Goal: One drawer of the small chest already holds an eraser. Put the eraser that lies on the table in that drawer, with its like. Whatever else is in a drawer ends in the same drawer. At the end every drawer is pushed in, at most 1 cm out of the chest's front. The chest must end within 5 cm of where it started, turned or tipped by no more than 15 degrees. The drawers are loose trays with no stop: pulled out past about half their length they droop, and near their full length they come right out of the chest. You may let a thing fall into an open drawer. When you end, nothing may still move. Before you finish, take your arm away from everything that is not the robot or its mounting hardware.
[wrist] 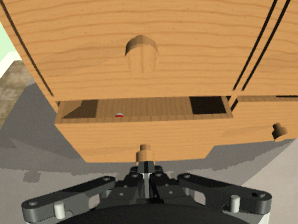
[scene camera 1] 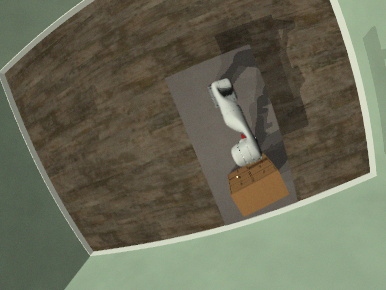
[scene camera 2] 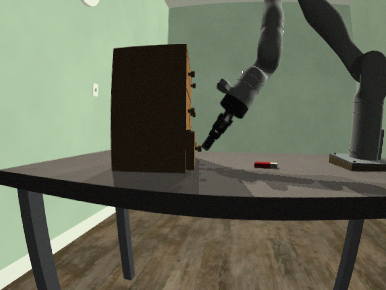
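Observation:
There's a wooden chest that I can see, together with my gripper. The wrist view gives me my gripper too.

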